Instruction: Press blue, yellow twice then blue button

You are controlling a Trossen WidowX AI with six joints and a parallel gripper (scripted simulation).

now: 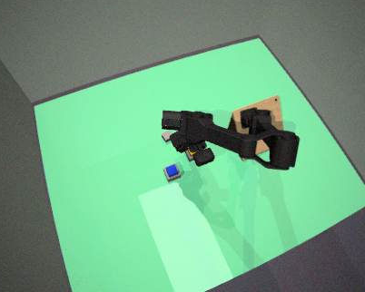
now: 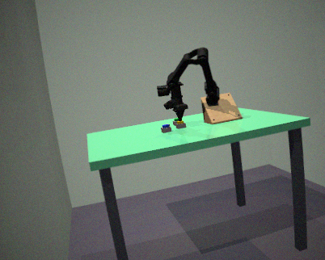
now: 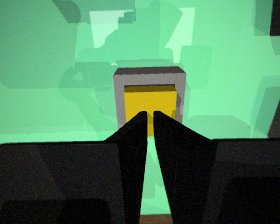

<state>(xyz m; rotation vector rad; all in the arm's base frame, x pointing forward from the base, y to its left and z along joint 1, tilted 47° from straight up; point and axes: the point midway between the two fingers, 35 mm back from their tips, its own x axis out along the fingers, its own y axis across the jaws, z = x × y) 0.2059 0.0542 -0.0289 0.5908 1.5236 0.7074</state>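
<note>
The blue button is 10 cm ahead of my gripper tip, 5 cm to the left of it and 1 cm below it. From my gripper tip the other things lie so: green button: 1 cm behind, 14 cm to the right, 1 cm below.
</note>
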